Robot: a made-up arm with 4 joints. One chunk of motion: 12 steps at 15 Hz.
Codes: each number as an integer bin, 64 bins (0 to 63) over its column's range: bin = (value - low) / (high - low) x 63, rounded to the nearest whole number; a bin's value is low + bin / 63 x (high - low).
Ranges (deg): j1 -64..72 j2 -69..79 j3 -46..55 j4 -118..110
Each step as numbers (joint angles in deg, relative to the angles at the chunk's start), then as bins.
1 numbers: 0.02 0.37 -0.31 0.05
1 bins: 30 30 28 33
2 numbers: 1.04 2.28 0.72 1.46
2 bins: 30 30 29 33
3 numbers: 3.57 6.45 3.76 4.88
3 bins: 31 32 31 34
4 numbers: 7.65 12.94 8.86 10.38
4 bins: 33 35 34 35
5 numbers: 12.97 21.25 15.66 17.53
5 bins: 36 38 38 37
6 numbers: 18.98 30.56 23.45 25.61
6 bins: 38 42 43 40
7 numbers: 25.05 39.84 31.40 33.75
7 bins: 41 46 48 42
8 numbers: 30.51 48.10 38.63 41.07
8 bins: 44 50 53 44
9 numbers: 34.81 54.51 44.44 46.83
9 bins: 46 53 56 46
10 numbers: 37.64 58.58 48.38 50.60
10 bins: 47 54 59 47
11 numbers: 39.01 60.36 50.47 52.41
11 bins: 48 55 60 47
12 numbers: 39.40 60.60 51.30 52.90
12 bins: 48 55 61 47
